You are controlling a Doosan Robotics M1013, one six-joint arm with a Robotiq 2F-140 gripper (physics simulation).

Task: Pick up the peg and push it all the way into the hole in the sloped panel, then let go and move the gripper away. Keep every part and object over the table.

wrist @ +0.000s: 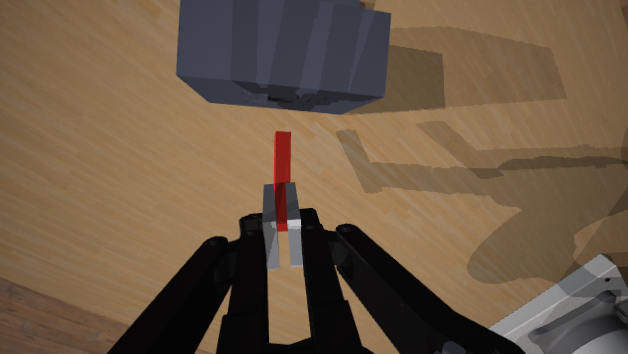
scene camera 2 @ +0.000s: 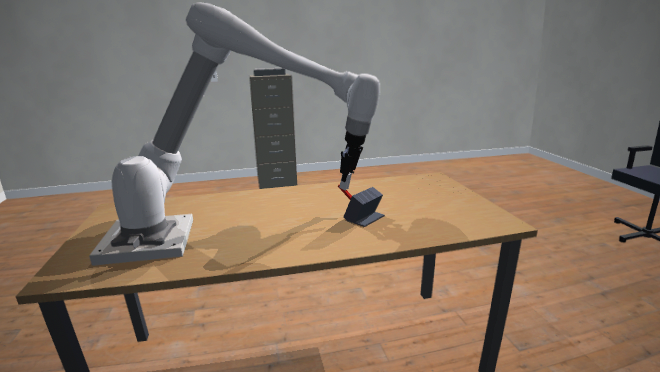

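Where they show: gripper, fingertip midpoint: (wrist: 280, 201) (scene camera 2: 343, 188); arm's base, link origin: (wrist: 574, 327) (scene camera 2: 145, 234).
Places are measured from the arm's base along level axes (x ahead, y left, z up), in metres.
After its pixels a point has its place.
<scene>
The red peg (scene camera 2: 346, 193) @(y 0.162, x 0.743, z 0.052 m) (wrist: 282, 160) @(y 0.159, x 0.753, z 0.050 m) is held tilted above the table, its far end pointing down toward the sloped panel. My gripper (scene camera 2: 344, 186) @(y 0.179, x 0.735, z 0.069 m) (wrist: 280, 201) @(y 0.179, x 0.735, z 0.069 m) is shut on the peg near its upper end. The dark grey sloped panel (scene camera 2: 361, 204) @(y 0.039, x 0.780, z 0.052 m) (wrist: 295, 45) @(y 0.094, x 0.811, z 0.066 m) stands on the table just ahead of the peg. In the wrist view its holed face shows as a thin, shaded strip, with a small dark spot that may be the hole. A gap shows between the peg's end and the panel there; the scene view does not show clearly whether they touch.
The wooden table (scene camera 2: 225, 200) @(y 0.389, x 0.222, z -0.034 m) (wrist: 100, 175) @(y 0.342, x 0.845, z -0.034 m) bears the panel and the robot's base plate (scene camera 2: 140, 255) @(y -0.129, x 0.026, z -0.014 m) (wrist: 595, 272) @(y -0.080, x 0.156, z -0.011 m). Arm shadows fall across the table top. A filing cabinet (scene camera 2: 275, 130) stands behind the table, and an office chair (scene camera 2: 642, 177) stands at the far right.
</scene>
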